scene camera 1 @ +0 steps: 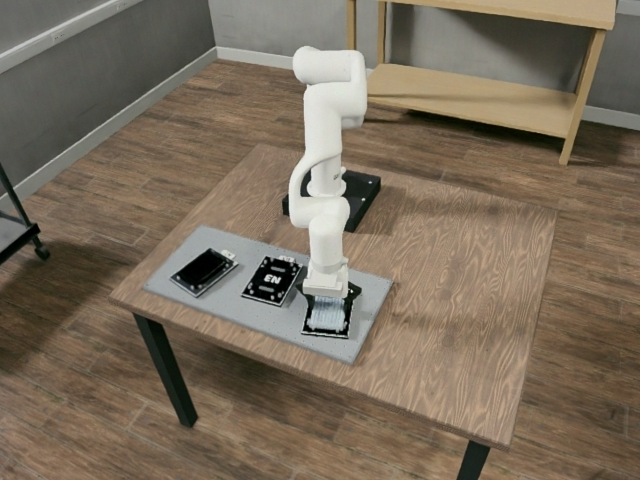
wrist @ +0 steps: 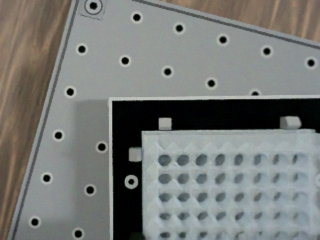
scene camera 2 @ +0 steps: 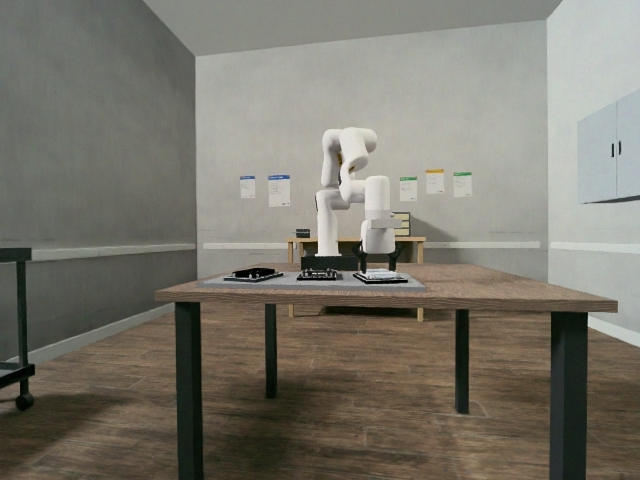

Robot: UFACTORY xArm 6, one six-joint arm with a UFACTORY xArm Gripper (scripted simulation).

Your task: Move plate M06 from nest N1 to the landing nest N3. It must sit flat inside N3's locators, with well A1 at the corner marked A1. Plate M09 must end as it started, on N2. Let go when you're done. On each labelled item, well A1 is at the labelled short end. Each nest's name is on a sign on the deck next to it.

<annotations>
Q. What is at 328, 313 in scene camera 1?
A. A white well plate.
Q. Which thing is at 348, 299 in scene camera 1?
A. The gripper.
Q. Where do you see a white well plate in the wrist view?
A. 189, 177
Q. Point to a black plate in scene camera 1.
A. At 203, 268
</annotations>
